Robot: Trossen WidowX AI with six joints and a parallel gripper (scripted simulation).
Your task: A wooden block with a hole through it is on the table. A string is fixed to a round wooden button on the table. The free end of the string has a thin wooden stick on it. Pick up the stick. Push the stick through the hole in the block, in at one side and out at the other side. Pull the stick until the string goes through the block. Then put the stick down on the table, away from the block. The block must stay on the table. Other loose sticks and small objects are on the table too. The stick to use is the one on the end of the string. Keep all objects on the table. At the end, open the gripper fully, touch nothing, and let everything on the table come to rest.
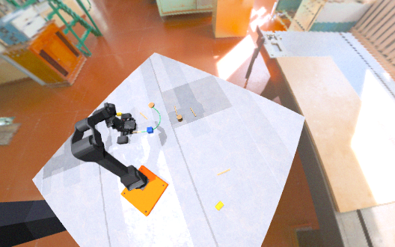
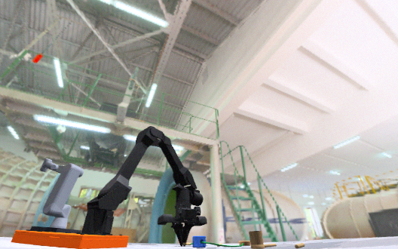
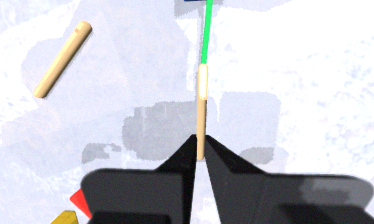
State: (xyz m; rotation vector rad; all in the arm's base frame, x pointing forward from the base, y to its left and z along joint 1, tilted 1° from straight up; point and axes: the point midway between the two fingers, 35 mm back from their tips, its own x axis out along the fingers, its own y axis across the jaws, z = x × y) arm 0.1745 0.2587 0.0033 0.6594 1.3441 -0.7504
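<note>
The thin wooden stick is 30 mm to the right of my gripper tip, 20 mm ahead of it and 10 mm above it. Round my gripper tip: blue cube: 100 mm to the right, 80 mm ahead, 20 mm above; then red piece: 120 mm to the left, 40 mm ahead, 10 mm above; then round wooden button: 220 mm ahead, 20 mm to the left, 10 mm above.
</note>
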